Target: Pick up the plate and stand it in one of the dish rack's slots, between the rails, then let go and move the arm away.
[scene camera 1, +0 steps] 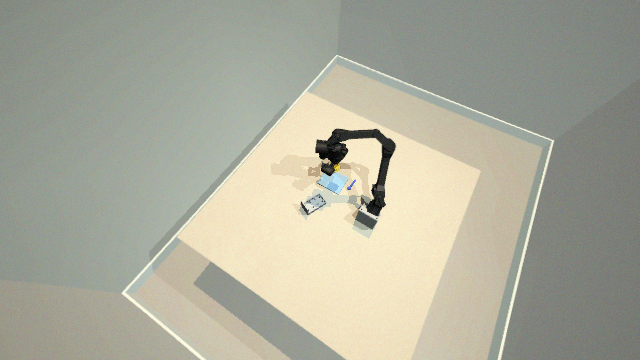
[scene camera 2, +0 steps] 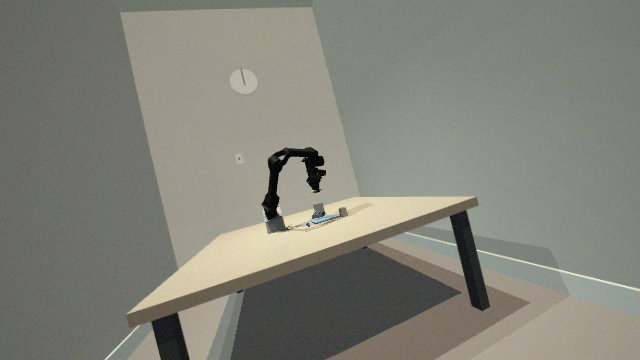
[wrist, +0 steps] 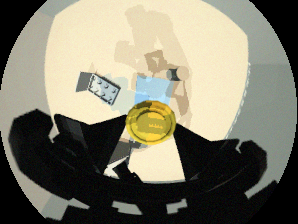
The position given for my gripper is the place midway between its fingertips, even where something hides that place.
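Observation:
There's a grey dish rack [wrist: 105, 91] here in view, and then a yellow plate [wrist: 150, 122], which is being carried by my gripper [wrist: 150, 121].

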